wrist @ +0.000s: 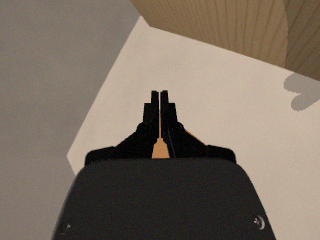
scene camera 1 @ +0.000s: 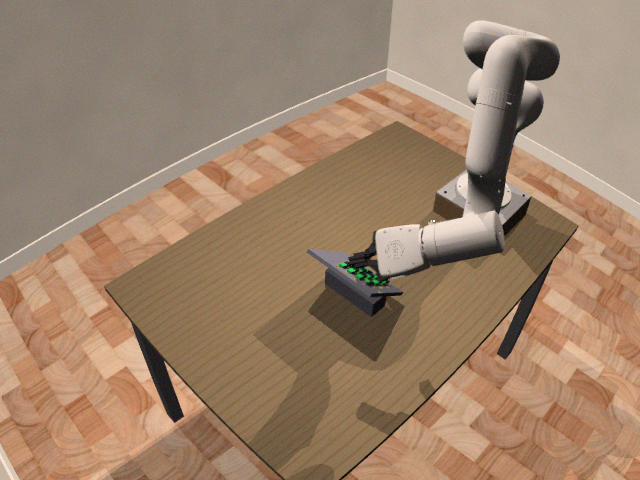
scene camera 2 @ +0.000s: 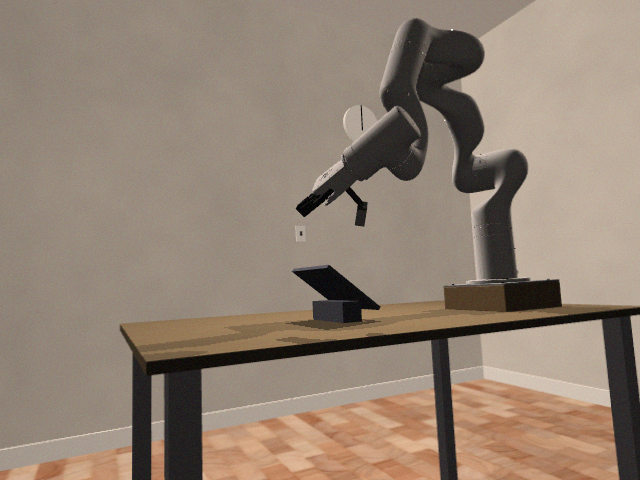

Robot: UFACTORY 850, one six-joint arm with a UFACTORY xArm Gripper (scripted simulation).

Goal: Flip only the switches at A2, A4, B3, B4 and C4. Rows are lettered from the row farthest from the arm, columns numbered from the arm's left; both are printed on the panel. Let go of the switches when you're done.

Path:
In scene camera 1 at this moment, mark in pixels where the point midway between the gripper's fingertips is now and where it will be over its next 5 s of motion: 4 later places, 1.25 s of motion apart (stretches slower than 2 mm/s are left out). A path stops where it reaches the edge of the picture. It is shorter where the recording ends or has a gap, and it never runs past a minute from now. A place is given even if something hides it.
My gripper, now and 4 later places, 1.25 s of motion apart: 351,261; 345,237; 390,232; 370,265; 364,273

